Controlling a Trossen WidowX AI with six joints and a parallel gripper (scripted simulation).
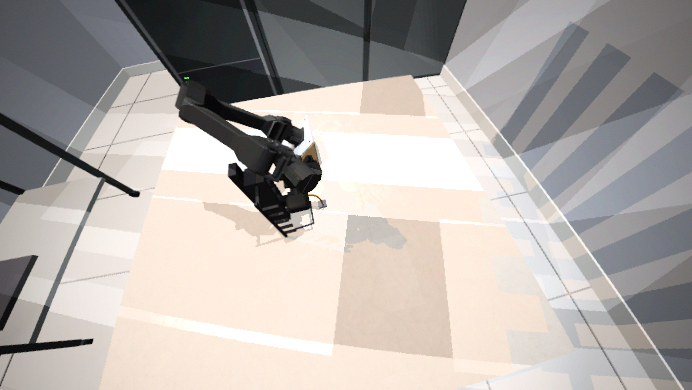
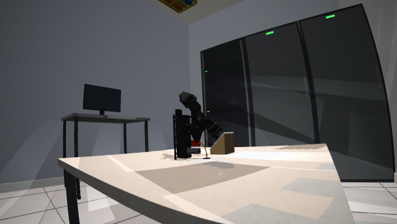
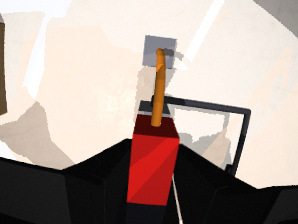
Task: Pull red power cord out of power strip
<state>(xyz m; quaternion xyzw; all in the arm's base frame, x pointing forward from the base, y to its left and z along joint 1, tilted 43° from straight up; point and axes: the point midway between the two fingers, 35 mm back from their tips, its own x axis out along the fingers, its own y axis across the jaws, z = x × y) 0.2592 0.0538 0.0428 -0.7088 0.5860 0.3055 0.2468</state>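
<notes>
Right now my gripper tip is 1 cm short of the red plug and 3 cm to the left of it.
</notes>
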